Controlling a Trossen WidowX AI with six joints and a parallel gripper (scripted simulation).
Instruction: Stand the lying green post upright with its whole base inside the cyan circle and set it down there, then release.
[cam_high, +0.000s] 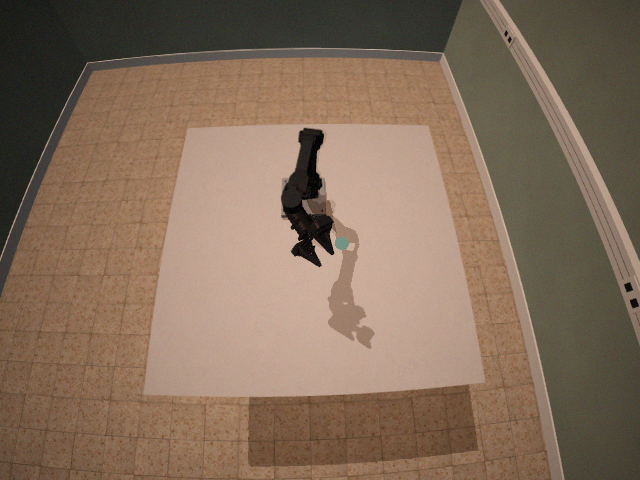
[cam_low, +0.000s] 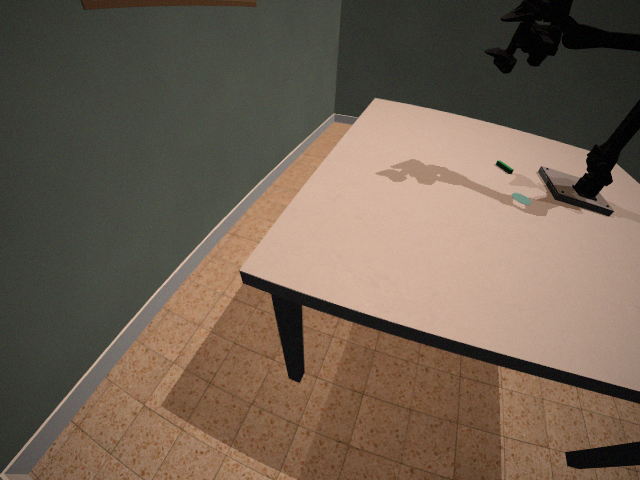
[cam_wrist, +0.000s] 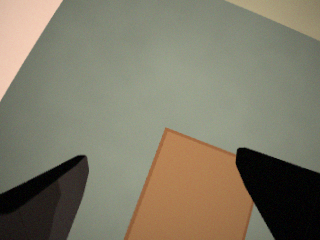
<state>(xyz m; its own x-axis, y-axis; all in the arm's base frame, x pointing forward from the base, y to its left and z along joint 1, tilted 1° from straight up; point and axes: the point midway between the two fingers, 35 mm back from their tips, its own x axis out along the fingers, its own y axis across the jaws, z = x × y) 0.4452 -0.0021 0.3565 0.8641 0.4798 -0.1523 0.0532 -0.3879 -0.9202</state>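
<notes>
Now: the green post 18 cm behind my hand, 7 cm to the right of it and 37 cm below it. From my hand the other things lie so: cyan circle: 19 cm behind, 12 cm to the left, 38 cm below.
</notes>
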